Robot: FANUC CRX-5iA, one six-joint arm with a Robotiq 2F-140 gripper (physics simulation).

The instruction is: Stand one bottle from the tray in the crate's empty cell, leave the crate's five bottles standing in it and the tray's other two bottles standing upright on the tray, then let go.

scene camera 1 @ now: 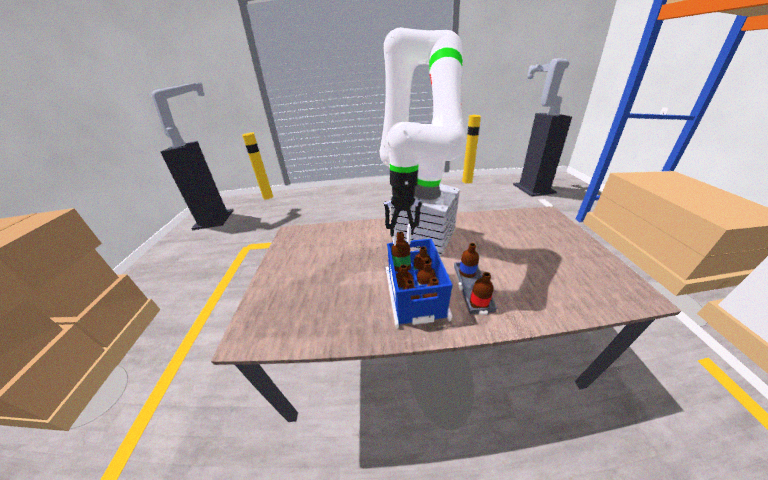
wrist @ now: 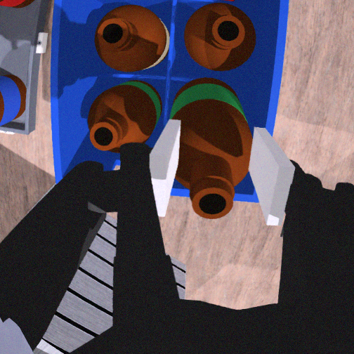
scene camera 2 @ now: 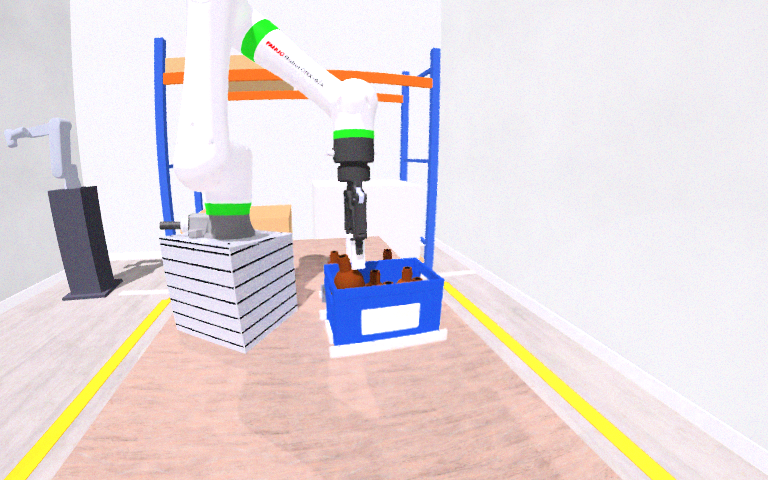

Scene:
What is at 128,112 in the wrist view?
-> A green-label bottle.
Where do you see a green-label bottle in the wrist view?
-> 214,149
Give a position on a white-banded bottle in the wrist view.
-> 128,43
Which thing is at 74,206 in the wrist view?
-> My gripper.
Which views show my gripper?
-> Scene camera 1, the wrist view and scene camera 2: all of them.

